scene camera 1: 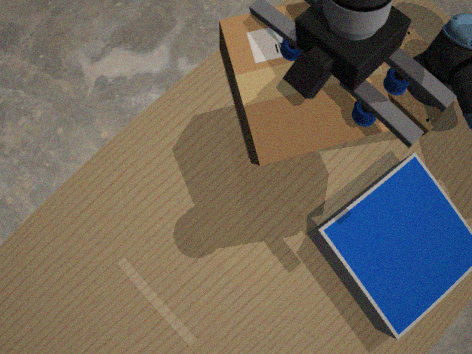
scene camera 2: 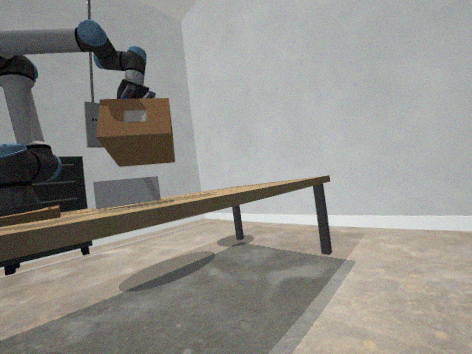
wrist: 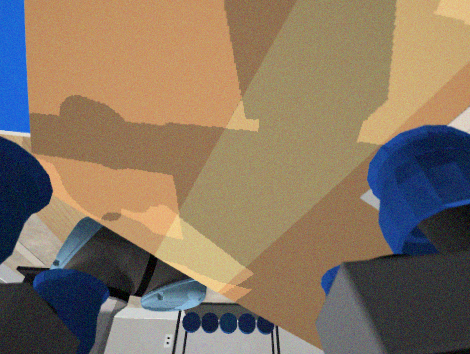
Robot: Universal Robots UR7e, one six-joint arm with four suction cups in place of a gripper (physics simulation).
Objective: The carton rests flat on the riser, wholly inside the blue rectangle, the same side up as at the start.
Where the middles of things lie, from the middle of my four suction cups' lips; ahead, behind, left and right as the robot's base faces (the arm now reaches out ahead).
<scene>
I see the brown carton [scene camera 1: 277,122] 10 cm below my suction cup, 5 cm to the right of it and 2 cm ahead of it. The rest, counted from my suction cup: grey riser [scene camera 2: 112,193] (32 cm to the left, 31 cm below, 2 cm ahead).
</scene>
